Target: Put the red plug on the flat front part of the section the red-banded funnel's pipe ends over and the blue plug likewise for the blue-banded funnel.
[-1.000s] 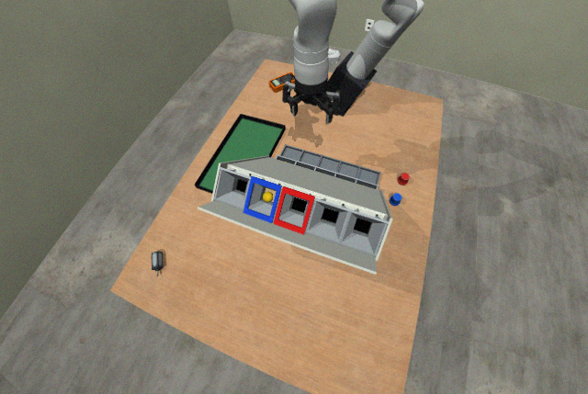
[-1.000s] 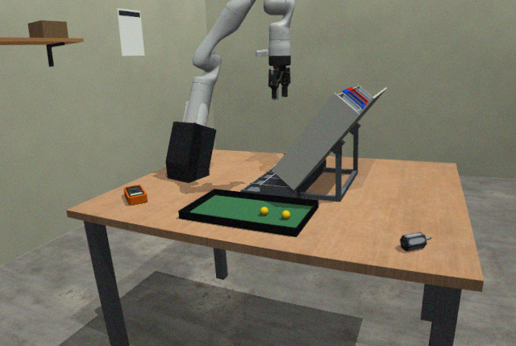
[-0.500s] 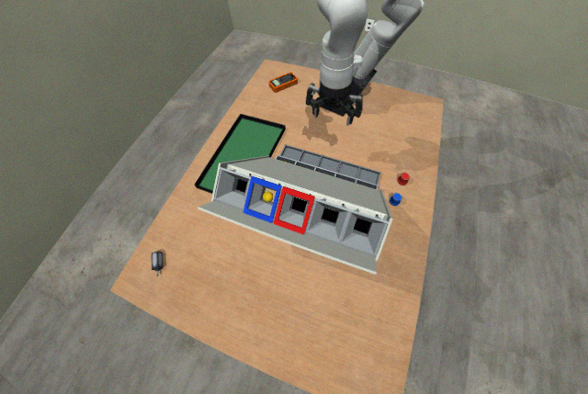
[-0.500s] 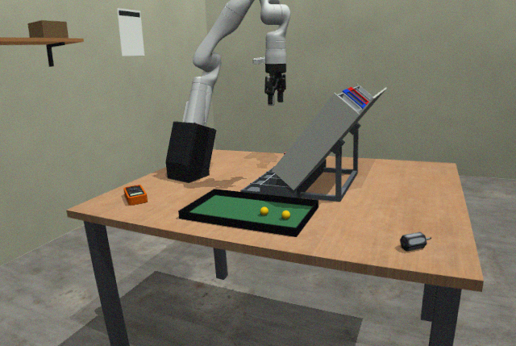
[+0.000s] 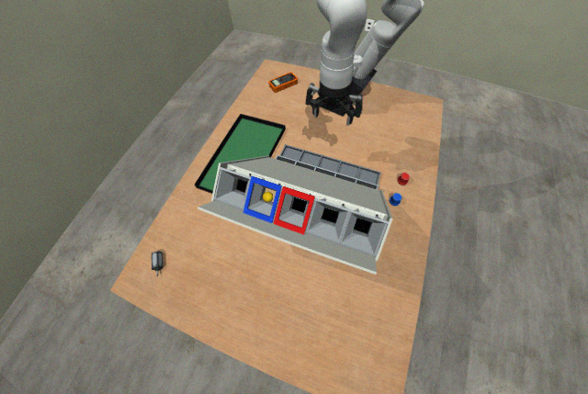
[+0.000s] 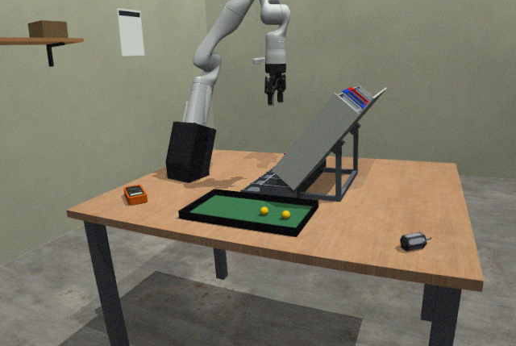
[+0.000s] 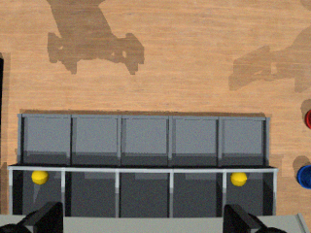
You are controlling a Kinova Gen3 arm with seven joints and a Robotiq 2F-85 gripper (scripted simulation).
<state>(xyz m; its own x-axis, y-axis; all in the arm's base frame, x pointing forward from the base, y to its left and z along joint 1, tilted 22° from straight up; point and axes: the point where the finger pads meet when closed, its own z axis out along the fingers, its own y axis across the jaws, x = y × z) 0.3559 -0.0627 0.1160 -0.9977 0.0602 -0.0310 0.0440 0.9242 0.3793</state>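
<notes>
Right now my hand is 2 cm short of the green tray, 33 cm to the left of it and 29 cm above it. Round my hand: orange meter 43 cm behind, 32 cm to the right, 28 cm below; sloped grey cover 15 cm ahead, 9 cm below.
</notes>
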